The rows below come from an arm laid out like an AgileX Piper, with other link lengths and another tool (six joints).
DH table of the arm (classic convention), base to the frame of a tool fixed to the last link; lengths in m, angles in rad. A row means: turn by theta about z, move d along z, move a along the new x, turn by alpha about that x. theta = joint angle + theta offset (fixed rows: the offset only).
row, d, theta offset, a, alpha
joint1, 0.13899, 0, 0, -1.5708
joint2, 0, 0.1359, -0.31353, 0
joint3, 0, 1.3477, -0.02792, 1.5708
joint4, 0.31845, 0, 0, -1.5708
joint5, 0, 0, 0, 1.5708
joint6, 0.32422, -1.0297, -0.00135, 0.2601
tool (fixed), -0.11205, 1.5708, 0, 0
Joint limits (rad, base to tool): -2.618..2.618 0..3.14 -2.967..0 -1.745..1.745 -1.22..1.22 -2.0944..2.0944
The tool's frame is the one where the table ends.
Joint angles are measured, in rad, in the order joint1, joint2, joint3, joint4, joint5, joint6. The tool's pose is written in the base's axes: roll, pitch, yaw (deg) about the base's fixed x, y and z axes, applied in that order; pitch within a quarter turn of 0, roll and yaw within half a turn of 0; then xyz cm. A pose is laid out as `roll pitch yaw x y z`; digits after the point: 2 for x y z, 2 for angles.
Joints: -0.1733, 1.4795, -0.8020, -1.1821, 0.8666, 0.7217
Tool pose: -132.70 52.92 170.82 32.49 -20.53 14.87
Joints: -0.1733, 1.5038, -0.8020, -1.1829, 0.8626, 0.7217
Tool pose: -132.87 51.62 170.89 32.58 -20.50 14.00
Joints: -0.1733, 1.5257, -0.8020, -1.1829, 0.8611, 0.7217
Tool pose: -132.97 50.40 170.88 32.60 -20.49 13.21
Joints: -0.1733, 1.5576, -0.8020, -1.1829, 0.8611, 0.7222
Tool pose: -133.02 48.59 170.82 32.56 -20.48 12.07
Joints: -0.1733, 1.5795, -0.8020, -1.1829, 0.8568, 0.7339
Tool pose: -133.57 47.90 170.16 32.62 -20.41 11.25
